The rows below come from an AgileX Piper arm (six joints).
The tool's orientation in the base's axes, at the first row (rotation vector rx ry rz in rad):
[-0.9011, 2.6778, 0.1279]
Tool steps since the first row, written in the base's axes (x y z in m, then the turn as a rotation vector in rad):
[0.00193, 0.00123, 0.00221, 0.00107, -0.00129, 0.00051]
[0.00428, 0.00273, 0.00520, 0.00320, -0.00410, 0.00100]
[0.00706, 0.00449, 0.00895, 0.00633, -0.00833, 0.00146]
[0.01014, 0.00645, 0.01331, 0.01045, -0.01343, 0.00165]
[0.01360, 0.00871, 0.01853, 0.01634, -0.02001, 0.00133]
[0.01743, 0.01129, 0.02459, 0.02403, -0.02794, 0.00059]
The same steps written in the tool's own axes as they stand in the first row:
[-0.00287, -0.00021, -0.00136, -0.00023, -0.00168, -0.00044]
[-0.00646, -0.00048, -0.00330, -0.00037, -0.00521, -0.00085]
[-0.01076, -0.00080, -0.00580, -0.00045, -0.01048, -0.00123]
[-0.01560, -0.00116, -0.00876, -0.00068, -0.01704, -0.00125]
[-0.02118, -0.00152, -0.01238, -0.00123, -0.02583, -0.00059]
[-0.02748, -0.00185, -0.01665, -0.00223, -0.03678, 0.00070]

